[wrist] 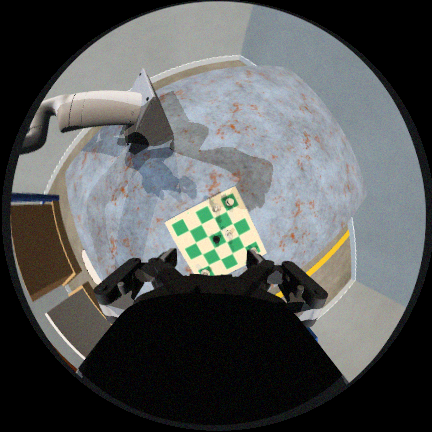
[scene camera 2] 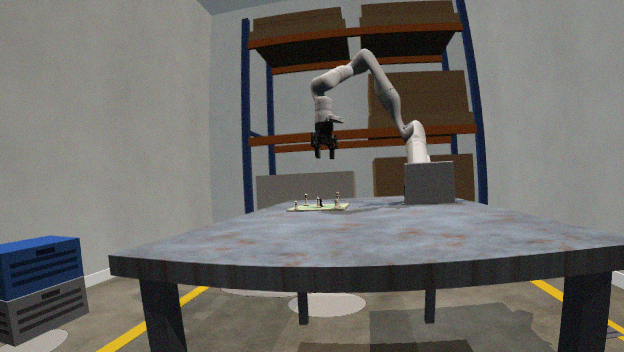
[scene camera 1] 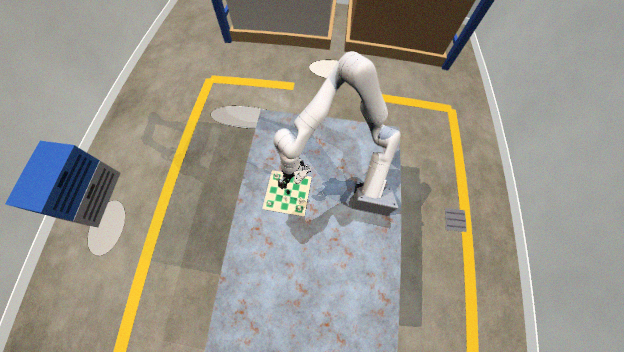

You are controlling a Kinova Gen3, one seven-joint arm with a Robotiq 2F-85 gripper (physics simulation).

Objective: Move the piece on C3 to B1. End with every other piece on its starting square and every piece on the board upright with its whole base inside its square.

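Where they show: gripper, fingertip midpoint: (wrist: 211,256) (scene camera 2: 325,158) (scene camera 1: 291,179); arm's base, link origin: (wrist: 134,108) (scene camera 2: 420,176) (scene camera 1: 370,193).
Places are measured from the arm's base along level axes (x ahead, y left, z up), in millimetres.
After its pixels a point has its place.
Note:
The green-and-cream board (scene camera 1: 277,205) {x 449, y 122, z -101 mm} (scene camera 2: 300,210) {x 467, y 148, z -104 mm} (wrist: 192,220) {x 337, y 6, z -101 mm} lies on the table. A small black piece (scene camera 1: 287,191) {x 412, y 45, z -79 mm} (scene camera 2: 321,202) {x 406, y 43, z -85 mm} (wrist: 216,239) {x 406, y 43, z -72 mm} stands on its centre square, C3. A white piece (wrist: 229,233) {x 407, y 79, z -72 mm} stands on the cream square beside it. Three corner squares hold white pieces (wrist: 230,202) {x 338, y 115, z -68 mm} (wrist: 253,247) {x 483, y 125, z -97 mm} (wrist: 205,272) {x 486, y -30, z -92 mm}; the last two are partly hidden by the gripper in the wrist view. Another white piece (scene camera 1: 301,200) {x 330, y 84, z -57 mm} (wrist: 216,207) {x 333, y 77, z -38 mm} stands next to one corner piece. My gripper (scene camera 1: 288,181) {x 382, y 40, z 91 mm} (scene camera 2: 325,156) {x 382, y 40, z 91 mm} (wrist: 211,256) {x 382, y 40, z 91 mm} is open and empty, pointing down, high above the board.
The blue-grey table (scene camera 1: 310,280) {x 213, y 450, z -107 mm} (scene camera 2: 350,240) {x 223, y 687, z -107 mm} extends around the board. The arm's grey base block (scene camera 2: 429,182) {x -26, y 65, z -24 mm} stands on it, right of the board in the scene views. A shelf rack (scene camera 2: 246,115) stands behind the table. Blue and grey crates (scene camera 1: 42,175) (scene camera 2: 40,260) are stacked on the floor at left.

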